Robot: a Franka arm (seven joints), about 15 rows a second.
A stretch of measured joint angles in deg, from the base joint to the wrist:
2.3 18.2 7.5 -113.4 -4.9 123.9 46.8
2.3 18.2 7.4 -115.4 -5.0 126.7 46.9
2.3 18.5 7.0 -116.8 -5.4 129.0 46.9
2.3 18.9 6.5 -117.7 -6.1 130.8 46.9
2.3 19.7 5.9 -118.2 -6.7 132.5 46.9
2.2 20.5 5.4 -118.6 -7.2 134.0 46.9
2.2 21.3 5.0 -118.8 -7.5 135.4 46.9
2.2 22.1 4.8 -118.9 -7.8 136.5 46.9
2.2 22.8 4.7 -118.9 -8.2 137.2 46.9
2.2 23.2 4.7 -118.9 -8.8 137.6 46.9
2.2 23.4 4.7 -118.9 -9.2 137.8 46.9
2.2 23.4 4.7 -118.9 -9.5 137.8 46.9
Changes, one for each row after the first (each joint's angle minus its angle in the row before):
0.0 0.0 -0.1 -2.0 -0.1 2.8 0.1
0.0 0.3 -0.4 -1.4 -0.4 2.3 0.0
0.0 0.4 -0.5 -0.9 -0.7 1.8 0.0
0.0 0.8 -0.6 -0.5 -0.6 1.7 0.0
-0.1 0.8 -0.5 -0.4 -0.5 1.5 0.0
0.0 0.8 -0.4 -0.2 -0.3 1.4 0.0
0.0 0.8 -0.2 -0.1 -0.3 1.1 0.0
0.0 0.7 -0.1 0.0 -0.4 0.7 0.0
0.0 0.4 0.0 0.0 -0.6 0.4 0.0
0.0 0.2 0.0 0.0 -0.4 0.2 0.0
0.0 0.0 0.0 0.0 -0.3 0.0 0.0

